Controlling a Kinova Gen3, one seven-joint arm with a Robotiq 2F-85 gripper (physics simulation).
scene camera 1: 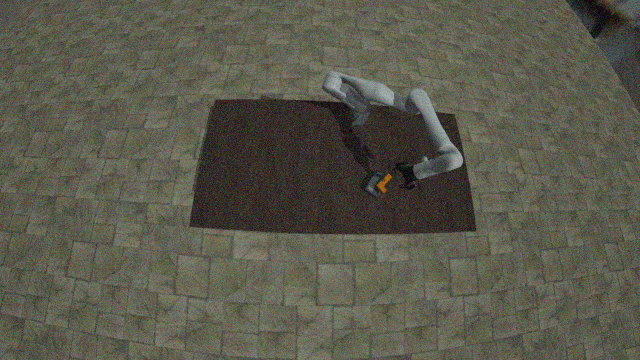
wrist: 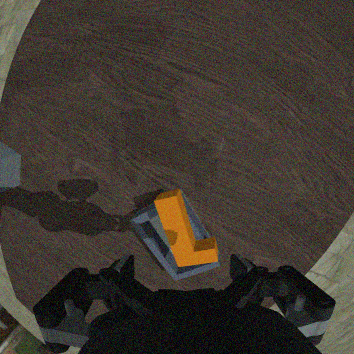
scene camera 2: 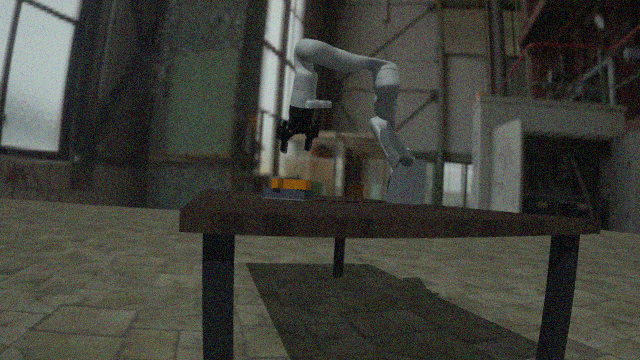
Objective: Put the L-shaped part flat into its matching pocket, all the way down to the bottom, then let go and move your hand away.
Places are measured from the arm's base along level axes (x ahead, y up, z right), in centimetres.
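Pixels of known places: gripper, between the fingertips: (scene camera 1: 395,178) (wrist: 182,265) (scene camera 2: 295,151); arm's base, origin of its link: (scene camera 1: 361,106) (scene camera 2: 405,170).
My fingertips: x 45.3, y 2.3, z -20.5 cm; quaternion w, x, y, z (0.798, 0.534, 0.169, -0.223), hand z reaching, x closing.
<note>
For each thing: its top centre in the pictures, then the offset to it from my fingertips.
- orange L-shaped part, centre of its top: (wrist: 187,233) (scene camera 2: 291,179) (scene camera 1: 386,183) dx +0.5, dy -8.6, dz +1.9 cm
- blue-grey pocket block, centre of its top: (wrist: 175,244) (scene camera 2: 288,188) (scene camera 1: 377,183) dx +0.9, dy -11.5, dz +6.6 cm
The orange L-shaped part (scene camera 1: 383,186) (scene camera 2: 291,184) (wrist: 176,232) lies on the blue-grey pocket block (scene camera 2: 289,194) (wrist: 197,271). In scene camera 2 it sits high, with its side showing above the block's top edge. In the wrist view it is turned relative to the block's walls, covers the right side of the opening and overlaps the rim. Part of the recess shows uncovered to its left. Whether it is slightly tilted is hard to tell. My gripper (scene camera 1: 402,177) (scene camera 2: 296,149) (wrist: 182,265) is wide open and empty, above the part and apart from it.
The block stands on the dark brown table (scene camera 1: 280,165) (scene camera 2: 400,220). My arm's grey base (scene camera 2: 407,185) stands on the table, to the right of the block in scene camera 2. The arm's shadow falls on the table beside the block.
</note>
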